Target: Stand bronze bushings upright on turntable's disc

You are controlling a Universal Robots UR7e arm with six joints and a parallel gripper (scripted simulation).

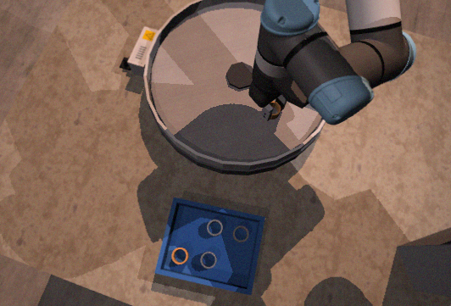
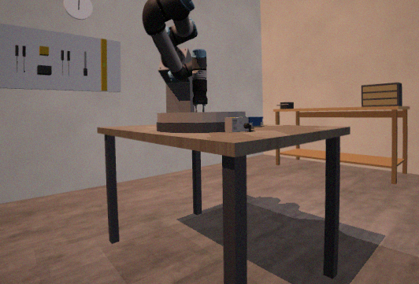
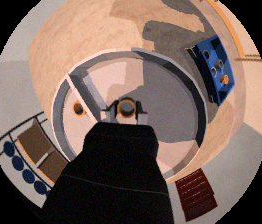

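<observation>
Now: the blue crate 290 mm to the left of my hand, 100 mm ahead of it and 50 mm below it. Also, from my hand: turntable disc 80 mm to the right, 80 mm ahead, 20 mm below.
</observation>
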